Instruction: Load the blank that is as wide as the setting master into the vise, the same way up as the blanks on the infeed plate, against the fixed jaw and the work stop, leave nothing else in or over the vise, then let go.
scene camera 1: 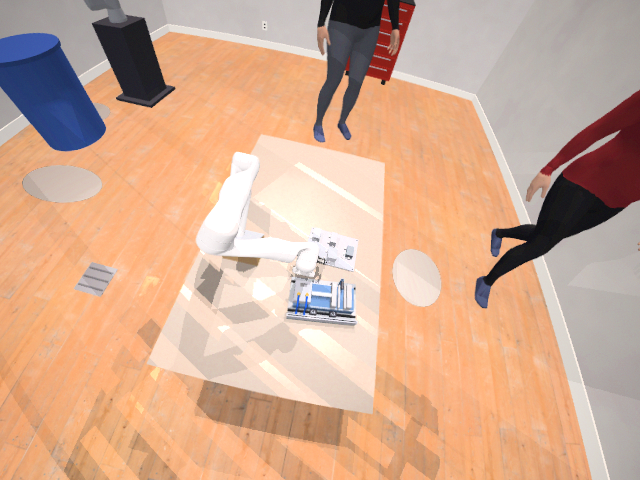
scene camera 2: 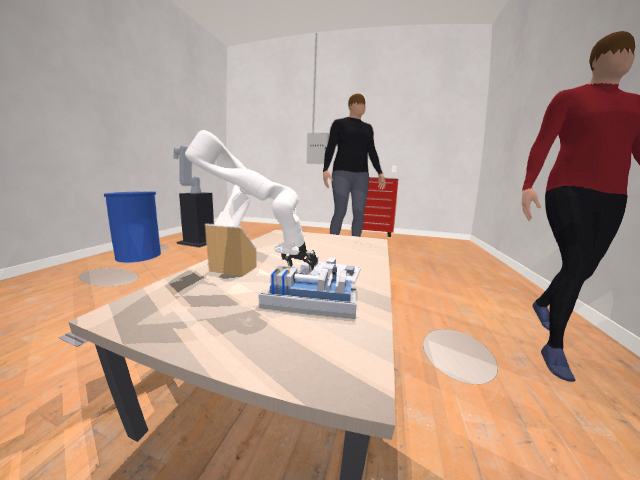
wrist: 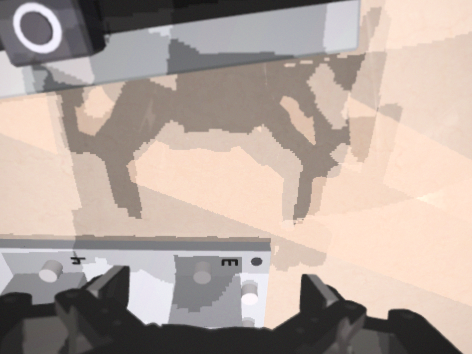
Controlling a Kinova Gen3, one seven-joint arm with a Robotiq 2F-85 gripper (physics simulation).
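Where they show: gripper, between the fingertips: [scene camera 2: 301,267] [wrist: 215,288]; arm's base, origin of its link: [scene camera 2: 224,232].
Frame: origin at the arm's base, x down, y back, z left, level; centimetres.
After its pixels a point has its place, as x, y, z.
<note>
My gripper [scene camera 2: 300,264] @(12.9, -33.4, 6.4) [wrist: 215,288] @(12.9, -33.4, 6.4) is open, with nothing between its fingers. It hangs over the edge of the infeed plate [scene camera 1: 340,261] @(15.9, -48.4, 10.4) [wrist: 149,295] @(15.9, -37.7, 10.6), beside the vise [scene camera 1: 322,302] @(10.7, -44.2, -14.1) [scene camera 2: 325,295] @(12.0, -50.6, -15.6). In the wrist view, a dark grey square [wrist: 195,295] @(14.4, -34.6, 8.7) with a pale peg lies on the plate between the fingers; whether it is a blank is unclear. Small grey pieces [scene camera 1: 349,251] @(13.4, -51.4, 15.9) [scene camera 2: 349,269] @(13.5, -52.2, 14.1) stand on the plate further right. The vise has a blue body, pale upright jaws and a pale bar [scene camera 1: 321,293] @(8.1, -42.7, -11.4) [scene camera 2: 307,277] @(8.6, -43.1, -12.0). I cannot tell which piece is the setting master.
A tan angled block [scene camera 2: 230,251] @(6.4, -6.0, -4.2) stands on the table [scene camera 1: 320,191] @(16.7, -28.0, 52.8) [scene camera 2: 310,356] @(16.7, -54.0, -38.0) near the arm's base. The vise's grey base edge [wrist: 280,40] @(14.7, -31.2, -5.0) crosses the top of the wrist view. Two people, a blue barrel [scene camera 1: 51,93] [scene camera 2: 133,227] and a red cabinet [scene camera 2: 381,204] are beyond the table.
</note>
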